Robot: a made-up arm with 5 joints.
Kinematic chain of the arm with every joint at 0, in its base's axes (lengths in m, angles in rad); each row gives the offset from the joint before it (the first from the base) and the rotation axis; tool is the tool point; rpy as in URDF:
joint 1: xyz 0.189 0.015 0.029 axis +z
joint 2: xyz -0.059 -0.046 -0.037 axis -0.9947 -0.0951 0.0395
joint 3: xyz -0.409 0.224 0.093 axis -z
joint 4: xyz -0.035 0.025 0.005 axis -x
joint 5: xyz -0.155 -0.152 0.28 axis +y
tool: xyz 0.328 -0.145 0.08 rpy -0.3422 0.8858 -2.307
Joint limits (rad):
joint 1: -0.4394..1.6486
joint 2: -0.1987..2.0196
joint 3: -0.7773..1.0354
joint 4: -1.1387..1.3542
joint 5: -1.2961..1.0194
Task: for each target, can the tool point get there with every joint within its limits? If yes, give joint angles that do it. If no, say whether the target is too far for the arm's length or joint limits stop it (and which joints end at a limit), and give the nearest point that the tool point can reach.
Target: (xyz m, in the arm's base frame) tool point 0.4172 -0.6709 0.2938
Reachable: yes | joints 1.4213 0.1342 0.3545 -0.7873 -0.6436
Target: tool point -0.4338 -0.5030 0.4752
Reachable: yes | joints 0.7192 0.4929 0.5924 -0.4551 -0.8998
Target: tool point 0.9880 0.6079 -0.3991
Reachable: no: joint limits stop it (at a limit: joint 1, joint 3, joint 4) | nearest point 0.3969 0.6720 -0.3175 | short by 0.600 m
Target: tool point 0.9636 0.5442 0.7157
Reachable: no: joint limits stop it (at a limit: joint 1, joint 3, joint 4) | nearest point 0.3746 0.5515 0.5583 | short by 0.610 m
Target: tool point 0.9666 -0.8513 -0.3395
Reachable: no: joint limits stop it (at a limit: joint 1, joint 2, joint 4, joint 5) | nearest point 0.6925 -0.7093 0.0134 | short by 0.469 m
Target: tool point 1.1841 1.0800 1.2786
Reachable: no: too far | nearest point 0.3205 0.6121 0.6080 | short by 1.189 m
